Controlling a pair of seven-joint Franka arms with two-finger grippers.
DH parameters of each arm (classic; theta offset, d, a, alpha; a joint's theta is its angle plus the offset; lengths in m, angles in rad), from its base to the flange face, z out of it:
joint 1: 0 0.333 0 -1.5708
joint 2: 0 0 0 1.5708
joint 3: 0 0.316 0.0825 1.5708
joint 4: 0 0 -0.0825 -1.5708
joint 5: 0 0.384 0 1.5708
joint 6: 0 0 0.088 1.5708
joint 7: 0 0.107 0 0
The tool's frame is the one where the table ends.
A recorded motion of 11 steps. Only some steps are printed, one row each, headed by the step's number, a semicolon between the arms.
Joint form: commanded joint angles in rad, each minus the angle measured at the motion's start. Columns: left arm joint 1, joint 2, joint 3, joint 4, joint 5, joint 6, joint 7; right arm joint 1, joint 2, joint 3, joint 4, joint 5, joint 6, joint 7.
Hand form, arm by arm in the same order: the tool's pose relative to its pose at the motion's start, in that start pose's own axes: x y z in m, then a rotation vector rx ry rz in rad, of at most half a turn. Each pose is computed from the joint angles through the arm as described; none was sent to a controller.
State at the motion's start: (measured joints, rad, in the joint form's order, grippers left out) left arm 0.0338 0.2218 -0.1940 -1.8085 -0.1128 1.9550 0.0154; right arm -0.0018 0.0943 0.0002 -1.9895 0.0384 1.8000 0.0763
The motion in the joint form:
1: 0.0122 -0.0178 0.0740 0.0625 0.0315 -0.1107 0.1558; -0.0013 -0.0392 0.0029 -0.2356 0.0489 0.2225 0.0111
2: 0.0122 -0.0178 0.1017 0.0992 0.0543 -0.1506 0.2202; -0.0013 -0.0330 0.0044 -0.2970 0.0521 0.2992 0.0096
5: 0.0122 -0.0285 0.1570 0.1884 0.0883 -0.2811 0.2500; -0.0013 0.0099 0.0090 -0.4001 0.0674 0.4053 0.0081
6: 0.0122 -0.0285 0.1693 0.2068 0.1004 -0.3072 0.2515; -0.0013 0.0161 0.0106 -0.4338 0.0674 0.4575 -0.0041
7: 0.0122 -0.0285 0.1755 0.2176 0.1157 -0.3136 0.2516; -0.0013 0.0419 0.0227 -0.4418 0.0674 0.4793 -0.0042
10: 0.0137 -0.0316 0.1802 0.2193 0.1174 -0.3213 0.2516; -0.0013 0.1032 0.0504 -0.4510 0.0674 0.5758 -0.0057
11: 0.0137 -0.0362 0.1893 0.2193 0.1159 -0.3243 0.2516; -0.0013 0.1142 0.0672 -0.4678 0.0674 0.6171 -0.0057
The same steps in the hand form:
1: -0.0048 -0.0466 -0.0361 0.0356 -0.0259 0.0884; -0.0188 0.0017 0.0735 0.0435 0.0229 0.0374
2: -0.0053 -0.0623 -0.0520 0.0586 -0.0318 0.1337; -0.0222 0.0029 0.0985 0.0439 0.0320 0.0414
5: -0.0153 -0.0901 -0.0936 0.0906 -0.0662 0.1176; -0.0323 0.0046 0.1566 0.0459 -0.0080 0.0548
6: -0.0177 -0.0970 -0.1012 0.1017 -0.0757 0.1082; -0.0357 0.0054 0.1698 0.0438 0.0048 0.0446
7: -0.0182 -0.1014 -0.1063 0.1181 -0.0744 0.1039; -0.0353 0.0006 0.1836 0.0393 -0.0075 0.0350
10: -0.0202 -0.1045 -0.1088 0.1194 -0.0772 0.0977; -0.0283 -0.0110 0.2084 0.0348 0.0176 0.0117
11: -0.0224 -0.1088 -0.1118 0.1190 -0.0749 0.0886; -0.0305 -0.0178 0.2172 0.0330 0.0305 -0.0029

